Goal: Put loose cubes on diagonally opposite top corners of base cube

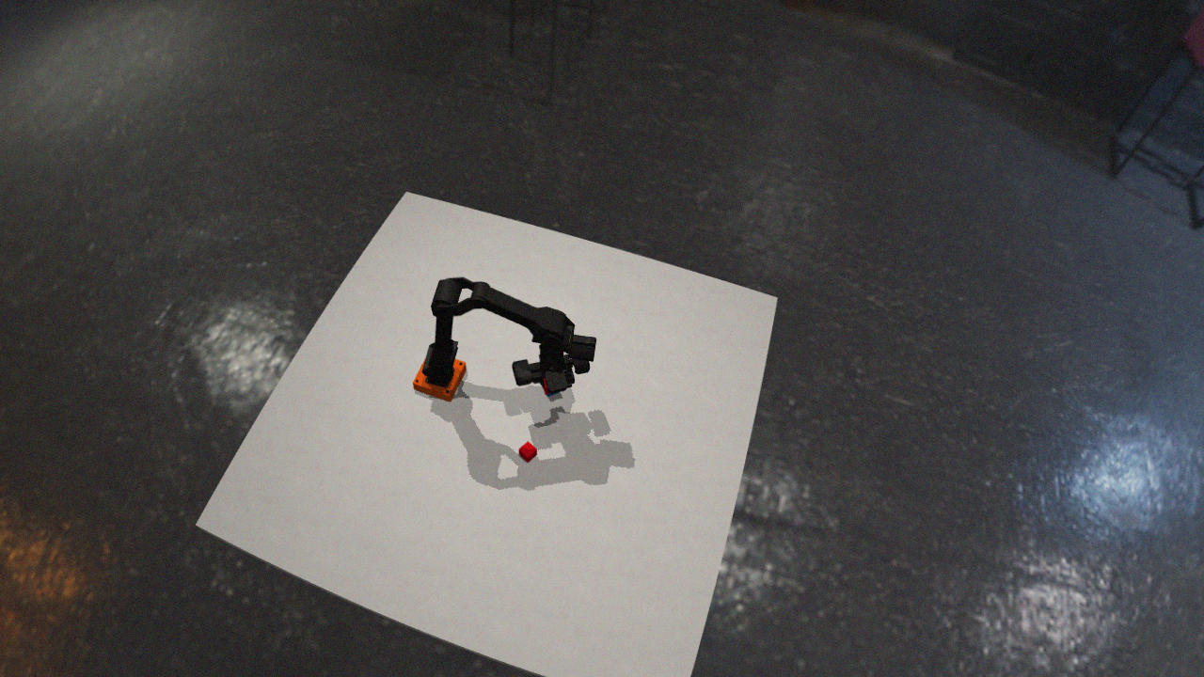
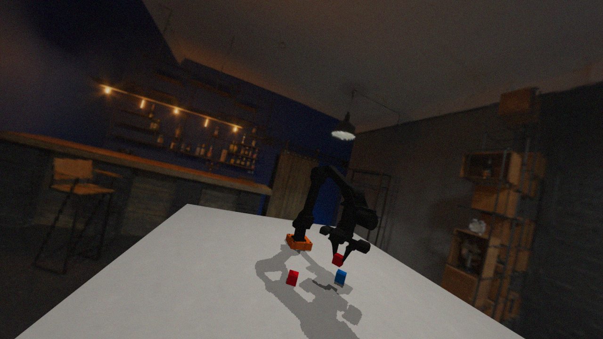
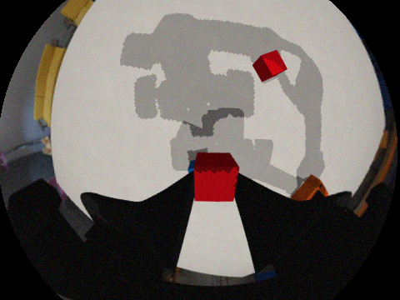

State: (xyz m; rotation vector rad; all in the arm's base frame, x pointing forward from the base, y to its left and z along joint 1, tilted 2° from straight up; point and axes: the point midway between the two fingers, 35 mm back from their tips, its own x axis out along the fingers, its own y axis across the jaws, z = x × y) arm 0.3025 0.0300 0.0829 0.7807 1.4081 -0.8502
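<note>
Right now my gripper tip is 10 mm past the blue base cube, 40 mm to the right of it and 70 mm above it.
</note>
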